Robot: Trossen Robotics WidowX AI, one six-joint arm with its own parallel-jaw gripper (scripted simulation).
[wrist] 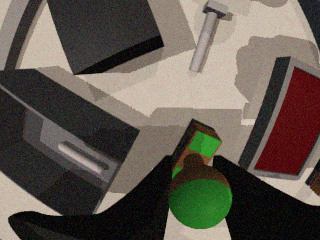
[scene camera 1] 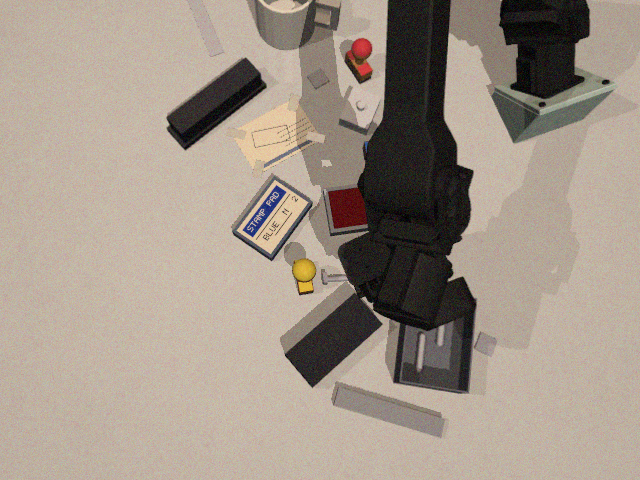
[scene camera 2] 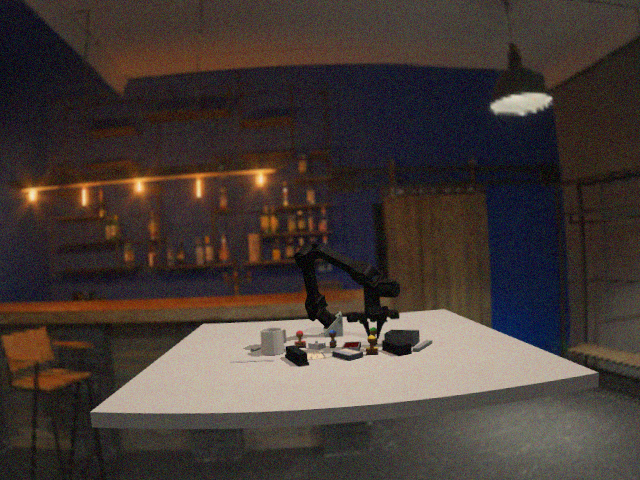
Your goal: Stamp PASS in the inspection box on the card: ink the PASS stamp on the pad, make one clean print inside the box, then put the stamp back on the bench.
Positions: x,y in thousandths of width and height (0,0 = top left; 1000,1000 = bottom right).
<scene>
I see my gripper (scene camera 1: 629,539), a green-knobbed stamp (wrist: 620,810), a red-knobbed stamp (scene camera 1: 565,103), a grey tray (scene camera 1: 688,749), a grey bar (scene camera 1: 541,832), a long black block (scene camera 1: 296,257) and a grey block (scene camera 1: 563,228).
My gripper also shows in the wrist view (wrist: 602,673) and in scene camera 2 (scene camera 2: 584,707). The wrist view does not show the red-knobbed stamp: it is out of frame. The wrist view misses the long black block: it is out of frame.
</scene>
